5 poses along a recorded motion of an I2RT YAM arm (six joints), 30 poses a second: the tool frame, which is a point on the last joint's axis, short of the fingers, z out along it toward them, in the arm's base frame.
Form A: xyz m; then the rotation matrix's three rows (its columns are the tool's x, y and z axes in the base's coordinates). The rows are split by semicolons.
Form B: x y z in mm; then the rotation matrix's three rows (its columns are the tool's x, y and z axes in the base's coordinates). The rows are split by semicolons. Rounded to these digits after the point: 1 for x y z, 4 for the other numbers.
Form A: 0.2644, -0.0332, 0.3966; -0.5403, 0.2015, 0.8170; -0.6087, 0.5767, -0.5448; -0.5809, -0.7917, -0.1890
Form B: 264.4, -33.2, 396.6; -0.5403, 0.2015, 0.8170; -0.6087, 0.5767, -0.5448; -0.5809, -0.7917, -0.1890
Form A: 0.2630, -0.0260, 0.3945; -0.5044, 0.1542, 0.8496; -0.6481, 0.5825, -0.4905; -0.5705, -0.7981, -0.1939
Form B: 263.0, -26.0, 394.5; -0.5044, 0.1542, 0.8496; -0.6481, 0.5825, -0.4905; -0.5705, -0.7981, -0.1939
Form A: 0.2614, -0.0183, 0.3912; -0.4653, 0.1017, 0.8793; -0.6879, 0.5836, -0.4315; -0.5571, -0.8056, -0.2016
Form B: 261.4, -18.3, 391.2; -0.4653, 0.1017, 0.8793; -0.6879, 0.5836, -0.4315; -0.5571, -0.8056, -0.2016
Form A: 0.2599, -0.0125, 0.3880; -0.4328, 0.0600, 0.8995; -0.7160, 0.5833, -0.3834; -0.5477, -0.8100, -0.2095
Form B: 259.9, -12.5, 388.0; -0.4328, 0.0600, 0.8995; -0.7160, 0.5833, -0.3834; -0.5477, -0.8100, -0.2095
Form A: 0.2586, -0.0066, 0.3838; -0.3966, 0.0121, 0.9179; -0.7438, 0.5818, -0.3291; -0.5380, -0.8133, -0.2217
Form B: 258.6, -6.6, 383.8; -0.3966, 0.0121, 0.9179; -0.7438, 0.5818, -0.3291; -0.5380, -0.8133, -0.2217
